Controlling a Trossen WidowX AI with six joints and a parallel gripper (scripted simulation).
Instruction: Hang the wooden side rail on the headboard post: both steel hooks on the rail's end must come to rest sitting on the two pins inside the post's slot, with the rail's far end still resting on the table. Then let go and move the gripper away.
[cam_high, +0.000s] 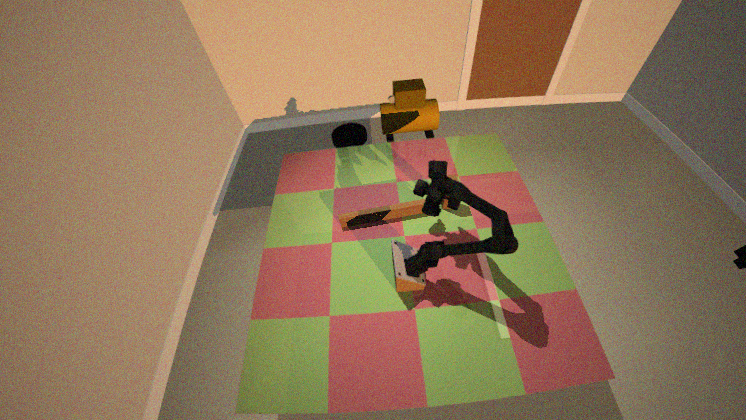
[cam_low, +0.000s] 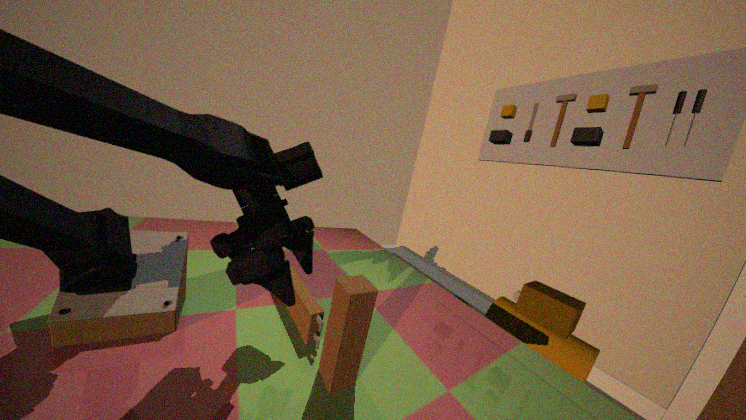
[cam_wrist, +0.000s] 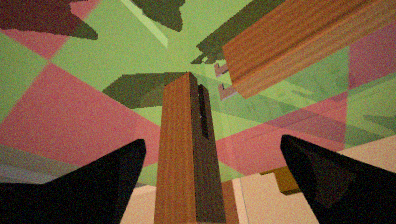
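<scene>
Now: the headboard post 7 cm to the right of my gripper tip, 6 cm below it and 6 cm ahead of it.
</scene>
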